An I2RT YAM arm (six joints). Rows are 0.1 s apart.
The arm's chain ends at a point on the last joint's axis. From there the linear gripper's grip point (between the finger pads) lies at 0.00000 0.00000 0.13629 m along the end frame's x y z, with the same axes.
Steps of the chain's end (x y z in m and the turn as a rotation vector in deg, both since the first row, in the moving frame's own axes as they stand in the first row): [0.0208 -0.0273 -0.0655 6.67 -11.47 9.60]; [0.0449 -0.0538 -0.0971 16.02 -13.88 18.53]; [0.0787 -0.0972 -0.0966 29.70 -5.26 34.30]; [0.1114 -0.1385 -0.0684 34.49 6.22 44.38]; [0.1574 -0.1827 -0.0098 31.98 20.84 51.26]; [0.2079 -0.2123 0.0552 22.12 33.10 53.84]
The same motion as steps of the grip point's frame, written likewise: [-0.0048 -0.0452 -0.0691 6.67 -11.47 9.60]; [0.0192 -0.0956 -0.1062 16.02 -13.88 18.53]; [0.0875 -0.1641 -0.1145 29.70 -5.26 34.30]; [0.1532 -0.2026 -0.0919 34.49 6.22 44.38]; [0.2280 -0.2240 -0.0370 31.98 20.84 51.26]; [0.2919 -0.2208 0.0259 22.12 33.10 53.84]
